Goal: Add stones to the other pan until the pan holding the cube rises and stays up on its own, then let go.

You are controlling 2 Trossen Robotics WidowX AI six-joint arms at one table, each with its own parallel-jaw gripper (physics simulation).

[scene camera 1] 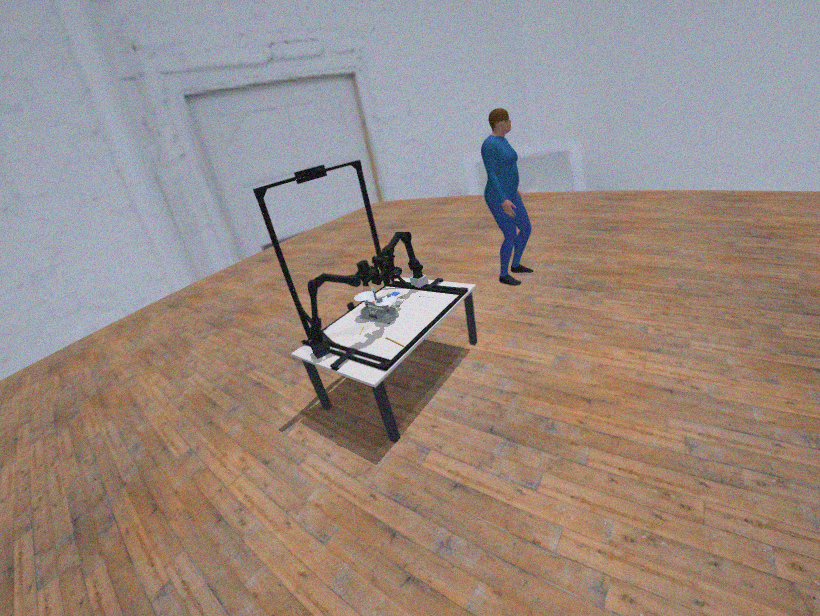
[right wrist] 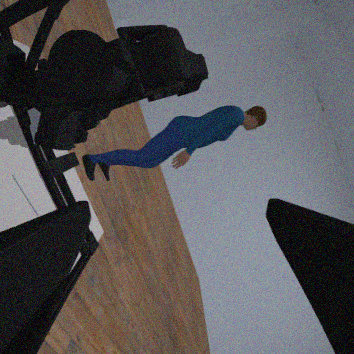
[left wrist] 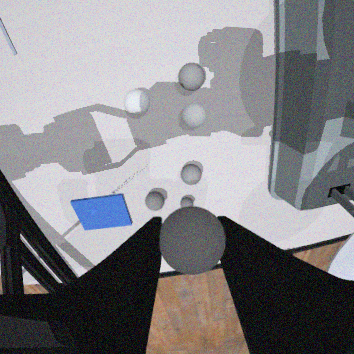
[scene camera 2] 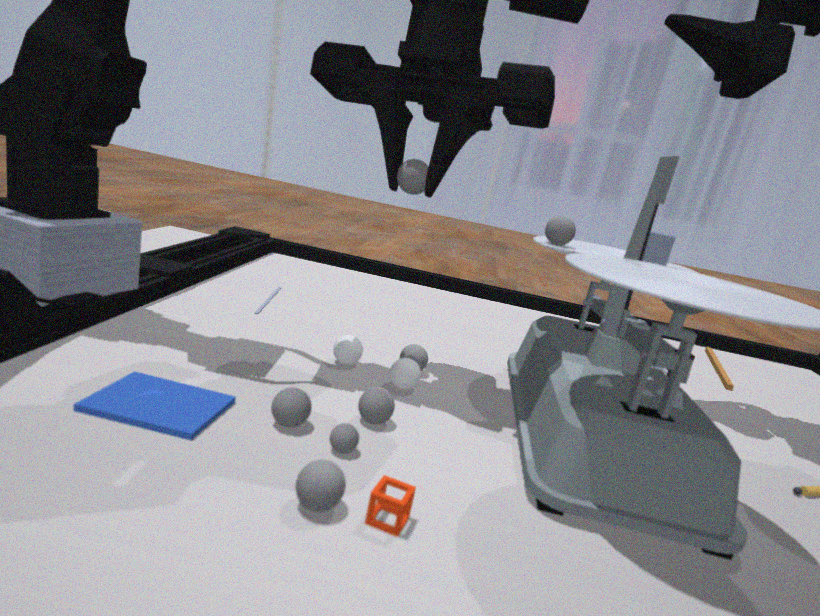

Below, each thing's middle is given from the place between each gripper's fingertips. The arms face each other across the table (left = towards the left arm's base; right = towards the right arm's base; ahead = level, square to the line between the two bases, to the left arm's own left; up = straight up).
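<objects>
Grey balance scale [scene camera 2: 605, 433]: 190 mm to the right of my left hand, 20 mm ahead, 50 mm below. Small orange wire-frame cube [scene camera 2: 401, 508]: 60 mm to the right of my left hand, 160 mm below, 170 mm behind. Blue flat pad [scene camera 2: 141, 400]: 120 mm to the left of my left hand, 130 mm behind, 170 mm below.
My right gripper: 150 mm past the grey balance scale, 280 mm above, 20 mm to the left. Small orange wire-frame cube: 110 mm to the left of my right hand, 350 mm behind, 390 mm below. Blue flat pad: 280 mm to the left of my right hand, 300 mm behind, 400 mm below.
</objects>
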